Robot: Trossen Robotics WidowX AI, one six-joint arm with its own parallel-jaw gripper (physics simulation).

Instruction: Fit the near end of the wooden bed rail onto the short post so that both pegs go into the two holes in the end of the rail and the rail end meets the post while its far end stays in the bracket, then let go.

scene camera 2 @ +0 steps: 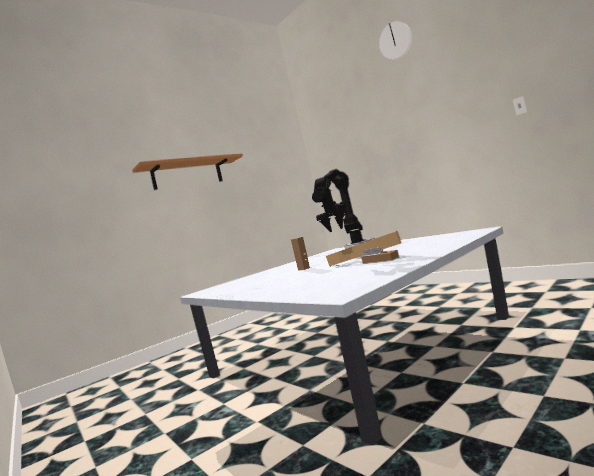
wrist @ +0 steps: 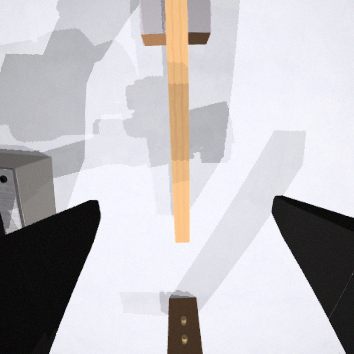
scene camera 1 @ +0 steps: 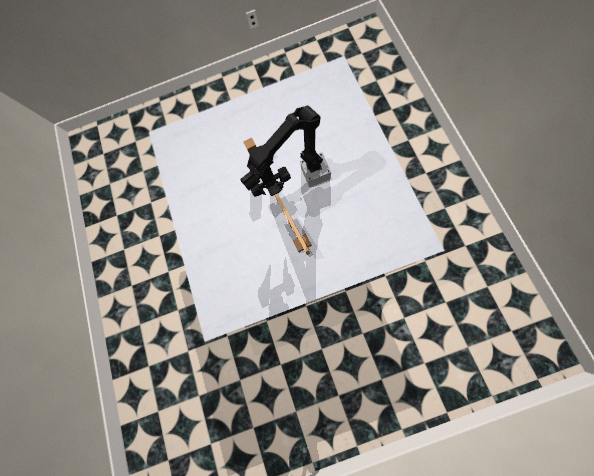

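Seen in the pictures: gripper, between the fingertips: [scene camera 2: 336, 230] [wrist: 187, 206]; arm's base, origin of its link: [scene camera 2: 357, 241] [scene camera 1: 314, 165].
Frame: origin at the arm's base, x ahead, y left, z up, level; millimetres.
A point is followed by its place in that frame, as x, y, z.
The wooden bed rail [scene camera 1: 290, 219] @(215, 240, 18) [scene camera 2: 367, 247] @(224, 262, -8) [wrist: 178, 125] @(233, 133, 1) slants in scene camera 2, its near end low by the table and its far end raised, projecting past the bracket. The bracket [scene camera 2: 372, 251] [wrist: 200, 17] is grey, on a brown block [scene camera 2: 381, 257] @(242, 348, -59) [wrist: 199, 39] @(248, 237, -64); the rail crosses above it, and whether they touch is unclear. The short post [scene camera 1: 249, 144] @(280, -180, 101) [scene camera 2: 299, 254] @(301, -170, 9) [wrist: 177, 345] @(266, -165, 10) stands upright, with a gap between it and the rail end. Its two pegs [wrist: 183, 320] @(274, -153, -24) are exposed. The rail's holes are hidden. My gripper [scene camera 1: 271, 187] @(240, 96, 100) [scene camera 2: 335, 229] @(240, 96, 100) [wrist: 187, 206] @(240, 96, 100) is open and empty above the rail's near end.
The arm's grey base block [scene camera 1: 316, 174] @(6, 53, 1) [wrist: 37, 190] @(58, 33, -42) stands beside the rail on the white table [scene camera 1: 210, 300] @(757, 476, -80) [scene camera 2: 260, 292] @(732, 48, -80). Shadows of the arm and rail cross the tabletop. A wooden shelf [scene camera 2: 190, 162] hangs on the wall, away from the table.
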